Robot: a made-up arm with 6 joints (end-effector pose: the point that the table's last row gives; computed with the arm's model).
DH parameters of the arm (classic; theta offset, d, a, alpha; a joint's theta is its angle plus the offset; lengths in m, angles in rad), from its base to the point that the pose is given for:
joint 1: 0 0.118 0 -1.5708
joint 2: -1.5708 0 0.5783 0
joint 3: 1.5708 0.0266 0 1.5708
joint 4: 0 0.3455 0 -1.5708
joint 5: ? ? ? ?
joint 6: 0 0.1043 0 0
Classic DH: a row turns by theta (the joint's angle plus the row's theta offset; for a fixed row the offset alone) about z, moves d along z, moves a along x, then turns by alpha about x.
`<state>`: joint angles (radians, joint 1 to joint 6).
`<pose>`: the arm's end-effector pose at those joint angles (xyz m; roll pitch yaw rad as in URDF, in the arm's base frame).
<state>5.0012 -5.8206 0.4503 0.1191 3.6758 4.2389</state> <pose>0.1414 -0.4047 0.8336 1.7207 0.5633 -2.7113</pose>
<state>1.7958 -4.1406 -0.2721 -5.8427 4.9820 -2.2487</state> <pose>-0.1782 0.8515 -0.2183 -0.7161 -0.0055 -0.4578</pose>
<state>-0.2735 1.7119 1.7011 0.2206 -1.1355 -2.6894</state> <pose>0.5379 -0.1448 -0.3633 -2.7302 -0.7926 -1.0853</pose>
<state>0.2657 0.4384 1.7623 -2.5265 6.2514 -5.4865</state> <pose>0.5785 0.1870 0.3745 -2.2316 -0.1149 -1.1931</pose>
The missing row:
joint 5: 0 0 0 1.5708
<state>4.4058 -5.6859 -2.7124 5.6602 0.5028 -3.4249</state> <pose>0.0184 0.0672 0.4049 -1.7347 0.7540 -0.1322</pose>
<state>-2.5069 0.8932 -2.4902 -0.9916 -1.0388 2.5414</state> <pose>0.0172 -0.1138 0.4209 -2.0972 -0.2652 -1.7545</pose>
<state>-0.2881 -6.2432 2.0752 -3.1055 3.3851 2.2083</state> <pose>0.2179 -0.0359 0.5478 1.2098 -0.5744 -1.6657</pose>
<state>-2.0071 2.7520 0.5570 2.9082 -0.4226 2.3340</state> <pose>-0.0293 -0.1024 -0.8445 2.6690 -0.3617 2.2719</pose>
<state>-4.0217 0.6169 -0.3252 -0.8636 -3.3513 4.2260</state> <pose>-0.2741 0.3158 0.8188 3.0522 -0.2024 0.3458</pose>
